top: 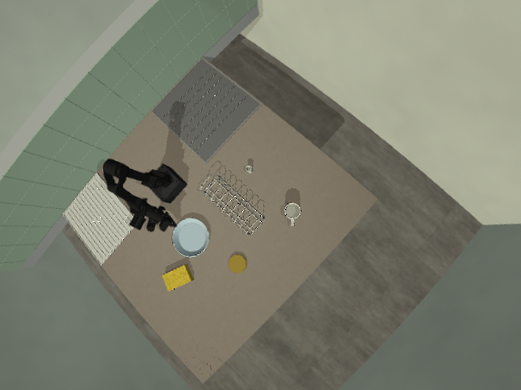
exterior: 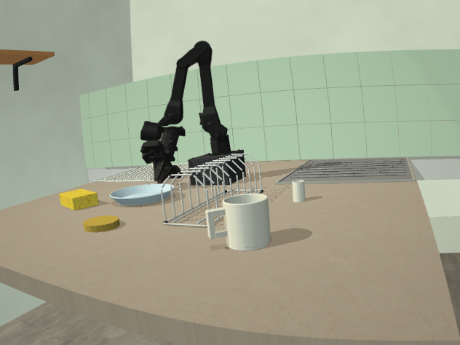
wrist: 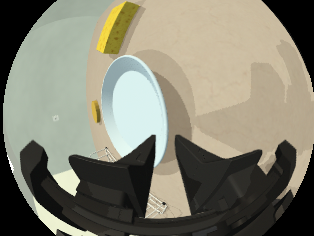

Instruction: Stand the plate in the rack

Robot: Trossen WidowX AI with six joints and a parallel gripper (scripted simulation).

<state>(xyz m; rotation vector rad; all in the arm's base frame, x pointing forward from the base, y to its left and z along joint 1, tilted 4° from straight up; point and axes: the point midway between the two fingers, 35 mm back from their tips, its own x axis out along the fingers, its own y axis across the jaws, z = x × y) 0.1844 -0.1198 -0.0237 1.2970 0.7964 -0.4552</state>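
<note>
The pale blue plate lies 12 cm ahead of my hand, 4 cm below it and 3 cm to the left of it. Round my hand: white drying mat 38 cm to the right, 32 cm behind, 6 cm below; then yellow disc 37 cm ahead, 15 cm to the left, 5 cm below; then small white cup 49 cm to the left, 5 cm below, 3 cm ahead.
</note>
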